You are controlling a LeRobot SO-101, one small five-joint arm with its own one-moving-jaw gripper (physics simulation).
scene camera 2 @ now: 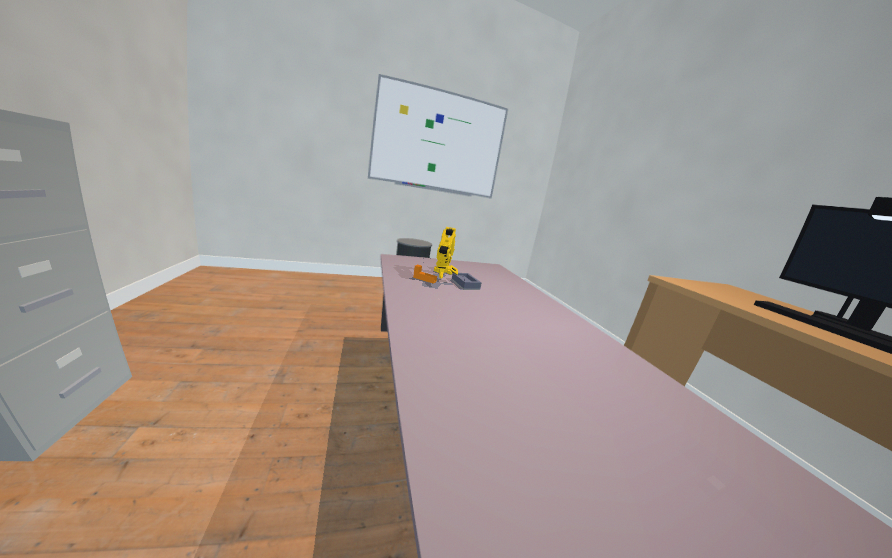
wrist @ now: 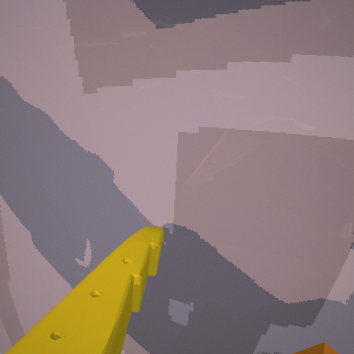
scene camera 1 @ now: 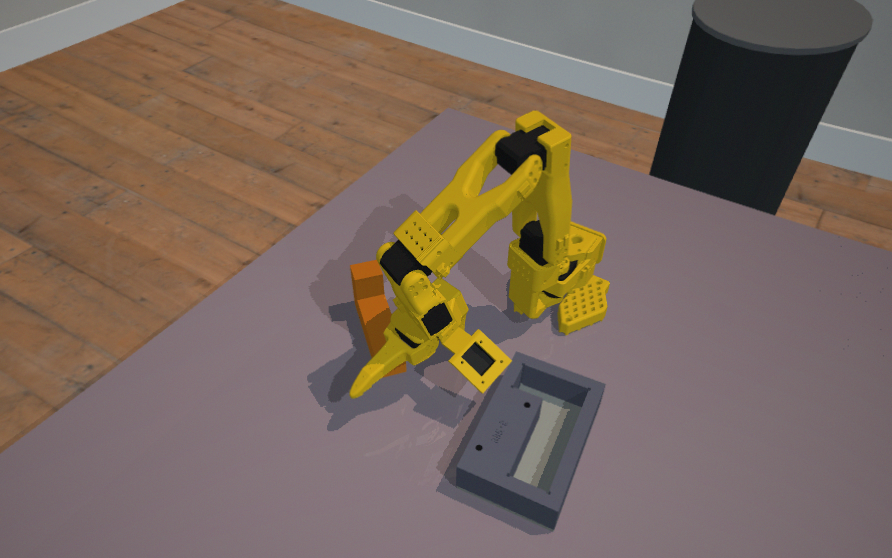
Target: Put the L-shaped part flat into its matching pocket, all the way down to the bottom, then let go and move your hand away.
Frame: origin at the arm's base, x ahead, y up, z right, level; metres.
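Seen in the pictures: hand, its tool point: [wrist: 160, 245]; arm's base, origin of its link: [scene camera 1: 550, 309].
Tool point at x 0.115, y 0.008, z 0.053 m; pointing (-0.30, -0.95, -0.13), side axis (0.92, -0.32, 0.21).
Observation:
Offsets run from my tool point to a thing's top centre. "spot": to the spot under its first point. Level surfaces: height alone.
The orange L-shaped part @(dz +0.083, dx +0.023, dy +0.052 m) [scene camera 1: 372, 309] [scene camera 2: 426, 276] rests on its long leg on the table, with its short leg standing up at the far left end. Its corner @(spot: dz +0.031, dx +0.045, dy -0.005 m) [wrist: 322, 349] shows at the bottom right of the wrist view. The grey block @(dz -0.116, dx +0.051, dy +0.029 m) [scene camera 1: 496, 421] [scene camera 2: 468, 284] lies to the right of the part, and its L-shaped pocket @(spot: dz -0.123, dx +0.043, dy -0.003 m) [scene camera 1: 542, 439] is empty, with a pale floor. My gripper [scene camera 1: 369, 381] is fully open and empty, in front of and partly over the part in scene camera 1. One notched jaw shows in the wrist view. The arm hides some of the part.
The arm's base [scene camera 1: 536, 282] stands behind the grey block on the mauve table @(dy -0.008 m) [scene camera 1: 690, 368] [scene camera 2: 519, 407]. A dark bin [scene camera 1: 736, 111] [scene camera 2: 413, 250] stands beyond the table. A desk [scene camera 2: 670, 329] and a filing cabinet [scene camera 2: 52, 263] stand apart from the table.

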